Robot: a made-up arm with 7 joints.
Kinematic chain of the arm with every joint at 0, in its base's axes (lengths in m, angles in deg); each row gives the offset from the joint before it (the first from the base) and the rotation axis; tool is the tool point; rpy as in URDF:
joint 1: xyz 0 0 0 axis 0.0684 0.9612 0.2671
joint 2: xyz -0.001 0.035 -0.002 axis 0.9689 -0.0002 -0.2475
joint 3: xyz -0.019 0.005 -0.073 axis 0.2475 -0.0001 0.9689
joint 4: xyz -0.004 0 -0.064 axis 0.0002 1 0
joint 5: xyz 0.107 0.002 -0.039 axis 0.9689 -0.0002 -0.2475
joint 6: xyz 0.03 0 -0.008 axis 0.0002 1 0
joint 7: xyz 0.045 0 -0.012 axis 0.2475 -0.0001 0.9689
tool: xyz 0 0 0 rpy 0 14.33 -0.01
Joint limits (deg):
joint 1: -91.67..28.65
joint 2: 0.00..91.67
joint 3: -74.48..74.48
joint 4: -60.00..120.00
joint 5: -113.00..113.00
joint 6: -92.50..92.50
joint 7: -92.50..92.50
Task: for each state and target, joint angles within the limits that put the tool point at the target. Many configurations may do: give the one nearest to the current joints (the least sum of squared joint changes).
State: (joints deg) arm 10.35 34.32 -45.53 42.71 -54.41 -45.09 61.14
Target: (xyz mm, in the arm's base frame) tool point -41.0 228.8 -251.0
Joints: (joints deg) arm 10.94 45.65 -42.43 65.49 -57.60 -31.47 61.14
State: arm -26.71 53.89 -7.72 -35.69 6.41 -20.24 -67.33
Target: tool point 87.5 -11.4 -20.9
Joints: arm -13.55 58.47 -23.45 -59.04 9.44 -29.60 -67.33
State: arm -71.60 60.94 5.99 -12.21 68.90 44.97 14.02
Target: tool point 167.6 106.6 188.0
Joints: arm -86.60 58.74 -0.38 -1.44 66.43 39.01 14.02
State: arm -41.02 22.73 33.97 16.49 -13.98 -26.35 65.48
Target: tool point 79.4 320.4 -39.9
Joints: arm -18.95 47.84 71.16 34.40 -17.78 -20.48 65.48
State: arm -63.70 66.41 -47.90 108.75 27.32 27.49 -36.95
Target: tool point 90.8 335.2 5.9
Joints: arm -72.06 74.01 -55.33 109.87 29.30 31.79 -36.95
